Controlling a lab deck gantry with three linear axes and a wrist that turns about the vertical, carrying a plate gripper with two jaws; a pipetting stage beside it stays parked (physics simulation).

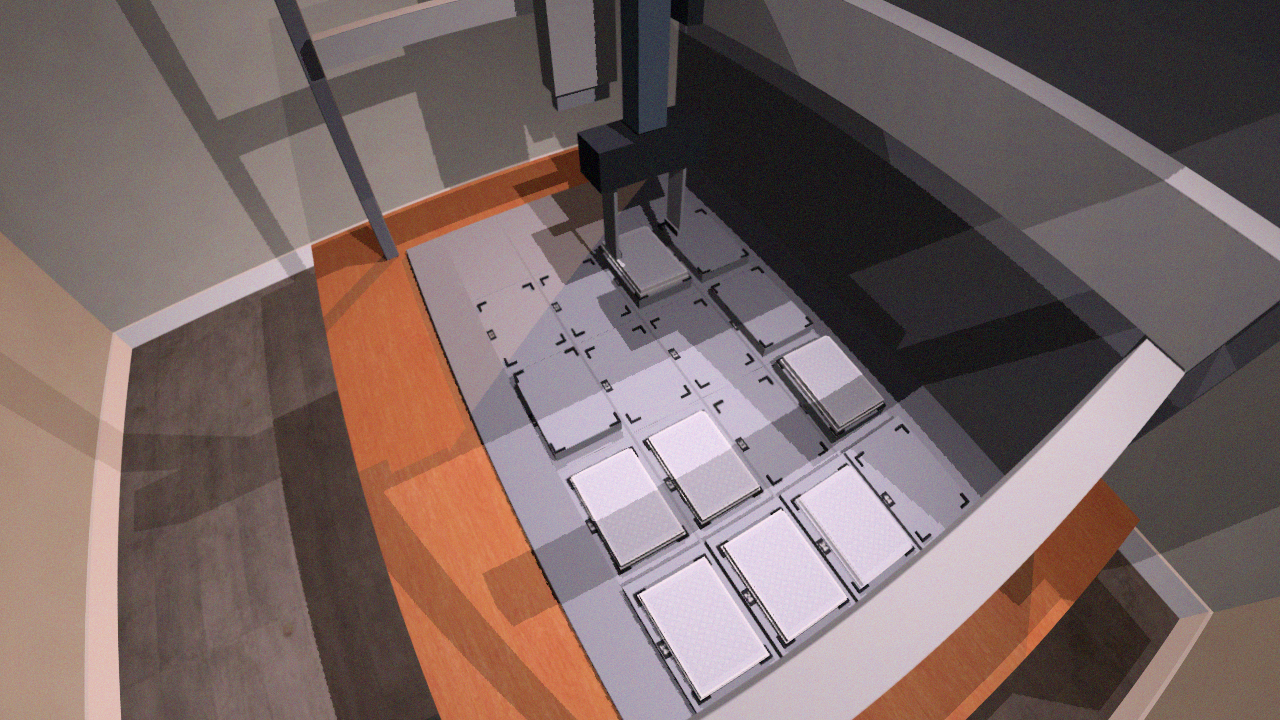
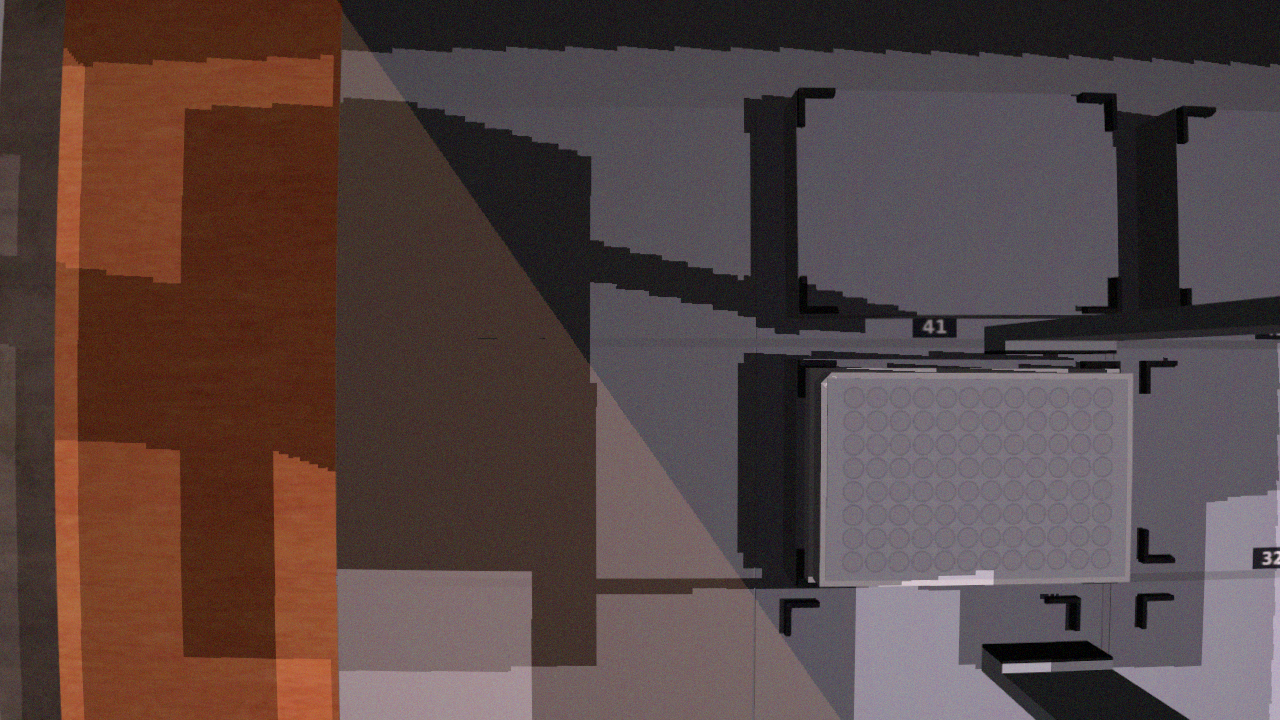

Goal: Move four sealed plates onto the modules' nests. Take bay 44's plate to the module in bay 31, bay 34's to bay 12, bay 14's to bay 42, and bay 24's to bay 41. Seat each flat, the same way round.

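Seen in the pictures: gripper, fingertip midpoint: [image 1: 643, 240] [image 2: 1037, 499]; robot's base, link origin: [image 1: 479, 306].
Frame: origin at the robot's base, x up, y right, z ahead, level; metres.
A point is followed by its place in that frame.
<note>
The plate from bay 44 [image 1: 646, 259] @(x 0.033, y -0.256, z 0.073 m) [image 2: 975, 479] @(x 0.033, y -0.257, z 0.062 m) lies flat on the bay 31 module at the far end. My gripper [image 1: 642, 240] @(x 0.065, y -0.257, z 0.063 m) [image 2: 1049, 501] @(x 0.065, y -0.257, z 0.063 m) is open around it, with a gap between each jaw and the plate's long sides. Sealed plates stand in bay 14 [image 1: 702, 626] @(x 0.029, y -0.041, z 0.557 m), bay 24 [image 1: 783, 573] @(x 0.029, y -0.147, z 0.556 m) and bay 34 [image 1: 854, 523] @(x 0.029, y -0.253, z 0.556 m). The modules in bay 12 [image 1: 565, 407] @(x 0.019, y -0.038, z 0.242 m), bay 42 [image 1: 765, 308] @(x 0.019, y -0.365, z 0.236 m) and bay 41 [image 1: 702, 241] @(x 0.019, y -0.366, z 0.067 m) [image 2: 957, 201] @(x 0.019, y -0.368, z 0.063 m) have bare nests. The lower edges of the bay 31 nest are partly hidden by the plate.
Other plates stand in bay 13 [image 1: 626, 505] @(x 0.015, y -0.042, z 0.394 m), bay 23 [image 1: 702, 465] @(x 0.014, y -0.146, z 0.395 m) and bay 43 [image 1: 829, 380] @(x 0.033, y -0.354, z 0.388 m). The parked pipetting stage [image 1: 572, 49] hangs behind the gripper. A slanting post [image 1: 344, 152] @(x 0.215, y 0.107, z -0.207 m) stands at the far left, and a pale rail [image 1: 1056, 474] @(x 0.400, y -0.159, z 0.620 m) crosses the near right.
</note>
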